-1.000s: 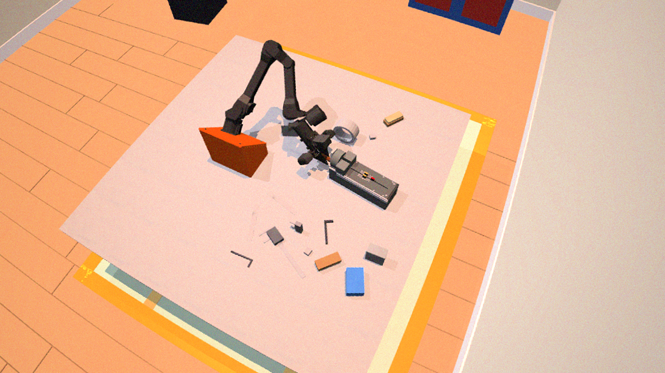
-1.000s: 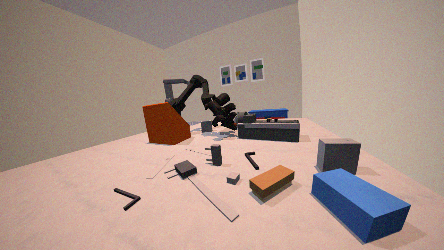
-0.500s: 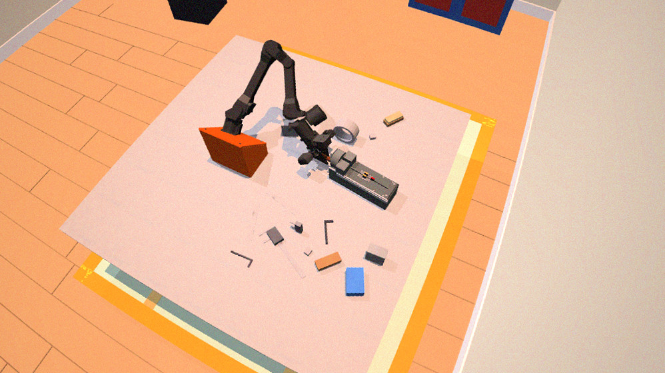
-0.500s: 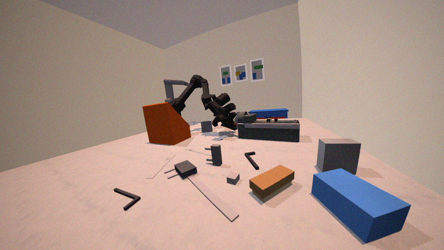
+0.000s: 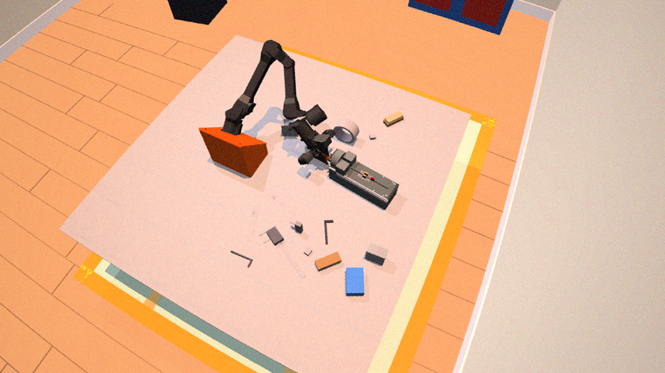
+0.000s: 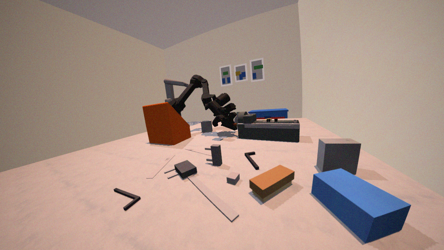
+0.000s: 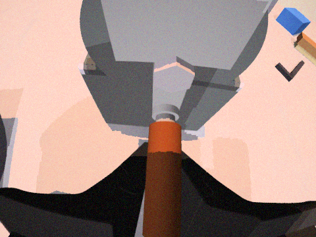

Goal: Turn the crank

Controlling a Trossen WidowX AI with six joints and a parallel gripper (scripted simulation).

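My gripper tip is now 30 mm below the crank handle, 20 mm past it and 10 mm to the right of it. From my gripper tip the other things lie so: red pointer: 190 mm ahead, 50 mm to the right, 50 mm above; blue block: 430 mm to the right, 240 mm ahead, 10 mm below.
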